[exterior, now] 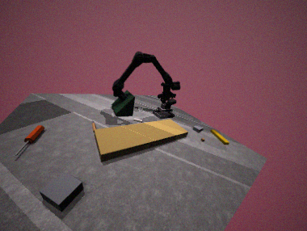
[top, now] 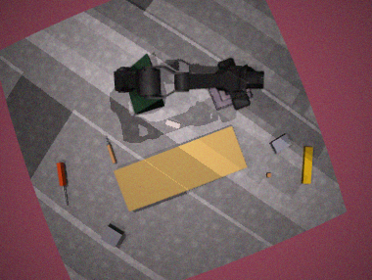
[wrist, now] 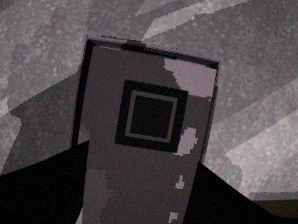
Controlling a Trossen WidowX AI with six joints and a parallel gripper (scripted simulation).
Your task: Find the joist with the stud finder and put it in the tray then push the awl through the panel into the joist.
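Now: the tray 1 cm to the right of my gripper tip and 6 cm below it. Round my gripper tip: tiny orange bit: 39 cm ahead, 2 cm to the right, 6 cm below; then stud finder: 1 cm to the left, 2 cm above; then white piece: 2 cm ahead, 29 cm to the right, 7 cm below.
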